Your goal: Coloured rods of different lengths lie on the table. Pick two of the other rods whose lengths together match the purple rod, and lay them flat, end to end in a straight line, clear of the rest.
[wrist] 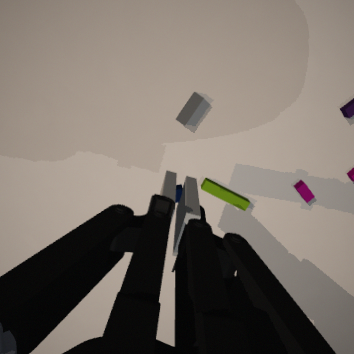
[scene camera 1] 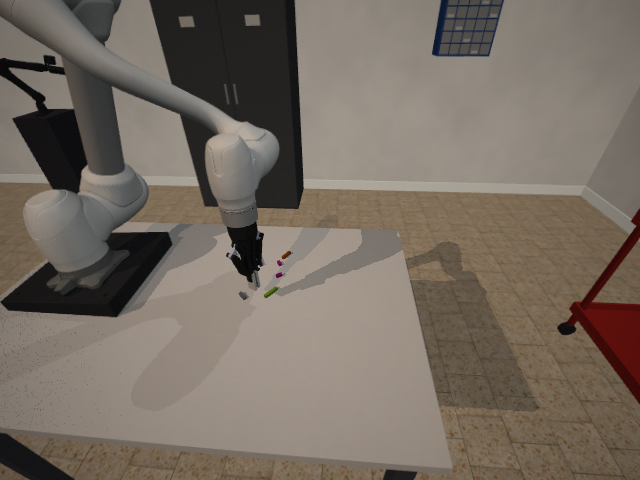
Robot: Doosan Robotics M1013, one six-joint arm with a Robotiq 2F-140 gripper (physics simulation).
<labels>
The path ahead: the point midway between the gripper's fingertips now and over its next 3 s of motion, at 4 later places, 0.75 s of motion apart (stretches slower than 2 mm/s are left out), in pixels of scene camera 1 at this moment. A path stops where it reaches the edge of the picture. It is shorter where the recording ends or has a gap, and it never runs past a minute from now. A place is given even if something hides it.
My gripper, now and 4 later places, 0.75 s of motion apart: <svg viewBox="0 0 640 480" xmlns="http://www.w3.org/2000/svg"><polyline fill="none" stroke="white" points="254,287 262,294 274,294 264,297 262,292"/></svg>
</labels>
